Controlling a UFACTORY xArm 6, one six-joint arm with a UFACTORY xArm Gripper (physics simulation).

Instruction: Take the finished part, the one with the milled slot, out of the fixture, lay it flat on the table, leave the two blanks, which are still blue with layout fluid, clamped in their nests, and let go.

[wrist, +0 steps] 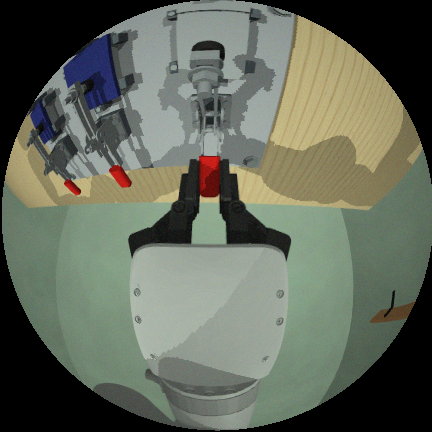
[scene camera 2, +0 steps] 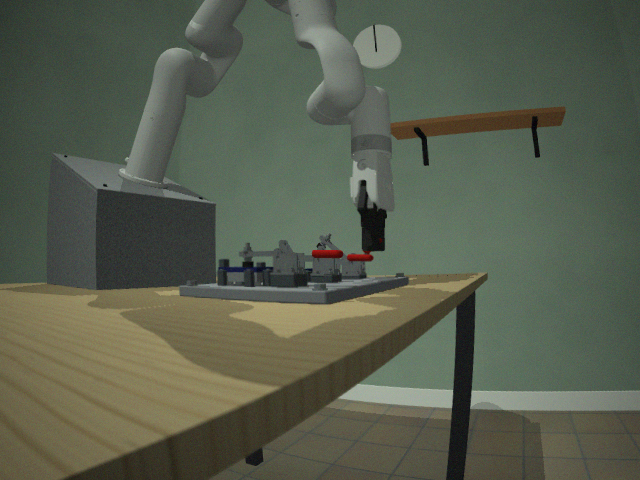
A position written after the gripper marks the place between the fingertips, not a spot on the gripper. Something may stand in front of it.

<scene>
In view: the gripper (scene camera 2: 373, 250), a clamp arm (wrist: 206, 58) and a grey fixture plate (wrist: 157, 107).
The gripper shows as well in the wrist view (wrist: 209, 168).
</scene>
